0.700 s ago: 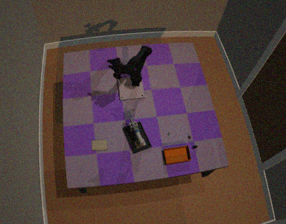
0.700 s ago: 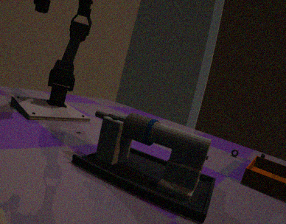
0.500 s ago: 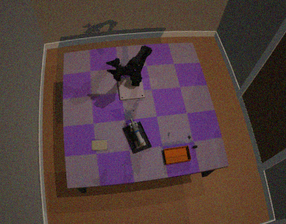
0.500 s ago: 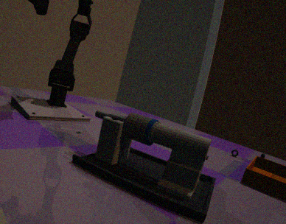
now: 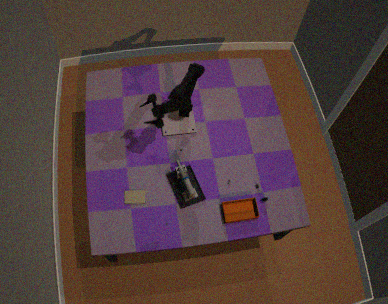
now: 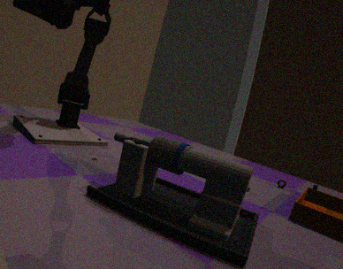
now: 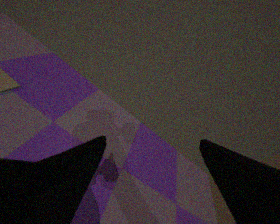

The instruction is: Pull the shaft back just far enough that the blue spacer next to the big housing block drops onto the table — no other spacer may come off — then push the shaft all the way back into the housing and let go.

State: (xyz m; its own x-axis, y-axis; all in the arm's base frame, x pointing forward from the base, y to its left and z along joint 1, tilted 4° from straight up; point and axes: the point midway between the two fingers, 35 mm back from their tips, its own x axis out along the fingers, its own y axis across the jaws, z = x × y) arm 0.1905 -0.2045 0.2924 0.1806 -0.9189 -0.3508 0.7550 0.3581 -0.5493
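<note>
Now: gripper tip 220 mm short of the shaft, 250 mm to the right of it and 210 mm above it. The rest, counted from my gripper tip: beige card (370 mm ahead, 20 mm to the right, 290 mm below); then orange tray (410 mm ahead, 590 mm to the left, 280 mm below); then blue spacer (270 mm ahead, 270 mm to the left, 210 mm below).
</note>
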